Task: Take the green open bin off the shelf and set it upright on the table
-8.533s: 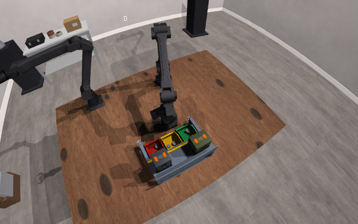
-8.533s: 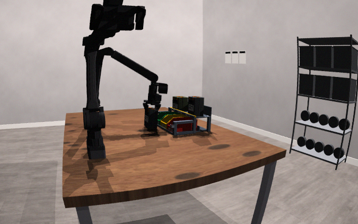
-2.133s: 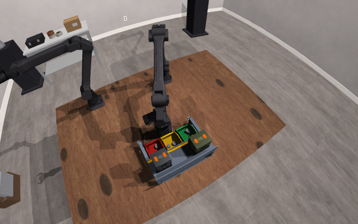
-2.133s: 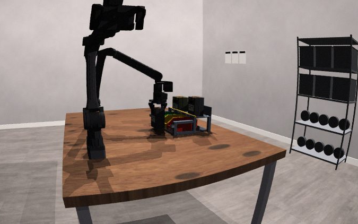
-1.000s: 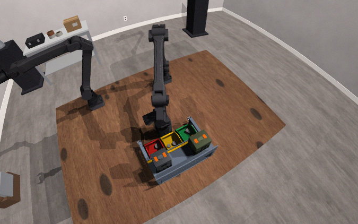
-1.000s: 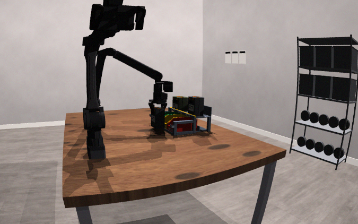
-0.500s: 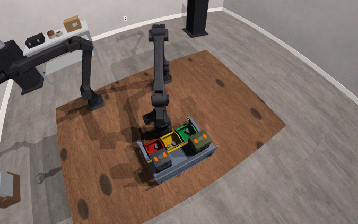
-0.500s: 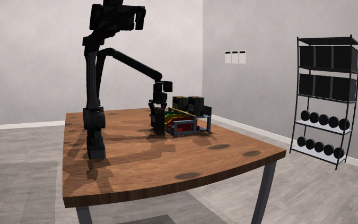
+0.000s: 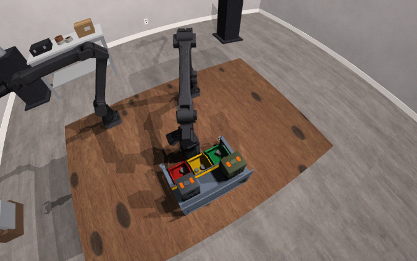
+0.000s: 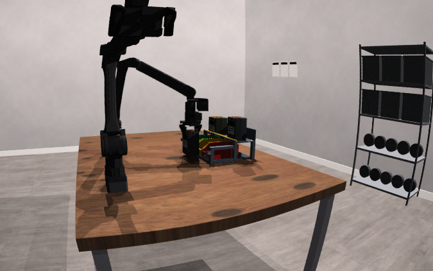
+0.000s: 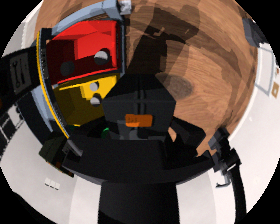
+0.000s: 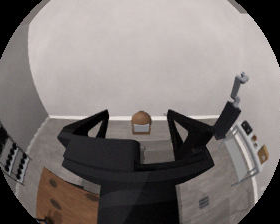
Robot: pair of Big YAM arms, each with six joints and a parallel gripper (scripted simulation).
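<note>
The black box lies 3 cm below my left hand. Also, from my left hand: grey shelf: 16 cm ahead, 4 cm below, 1 cm to the left; then yellow bin: 13 cm ahead, 6 cm below, 1 cm to the left; then green open bin: 12 cm to the left, 12 cm ahead, 6 cm below.
</note>
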